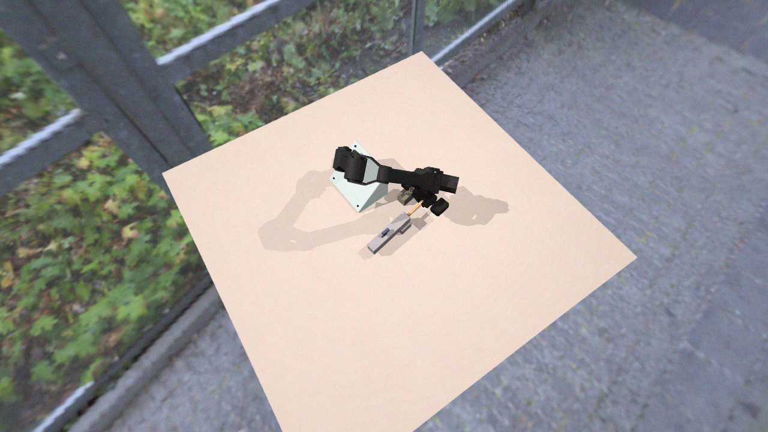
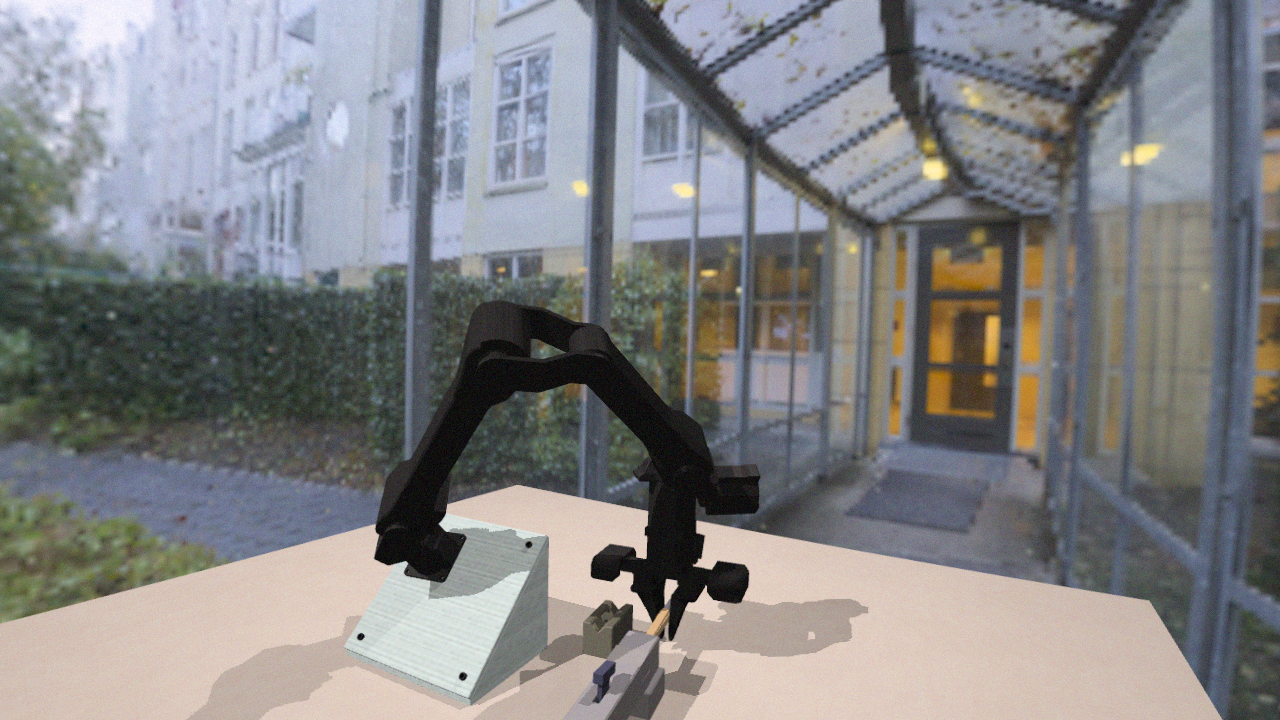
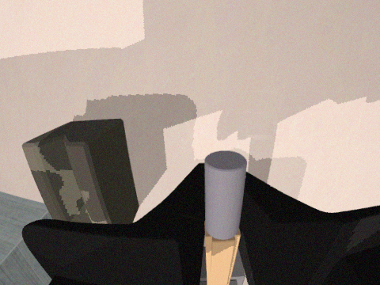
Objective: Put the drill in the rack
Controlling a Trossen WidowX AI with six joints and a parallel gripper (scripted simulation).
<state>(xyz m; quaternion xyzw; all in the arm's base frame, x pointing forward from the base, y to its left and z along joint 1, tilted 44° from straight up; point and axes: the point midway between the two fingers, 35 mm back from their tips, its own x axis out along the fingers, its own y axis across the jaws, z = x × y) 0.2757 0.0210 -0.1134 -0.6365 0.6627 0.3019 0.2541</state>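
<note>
Right now my gripper tip is 40 mm to the left of the drill and 30 mm below it. Also, from my gripper tip: dark blue key: 10 mm ahead, 200 mm to the right, 30 mm above; rack: 70 mm behind, 10 mm to the right.
</note>
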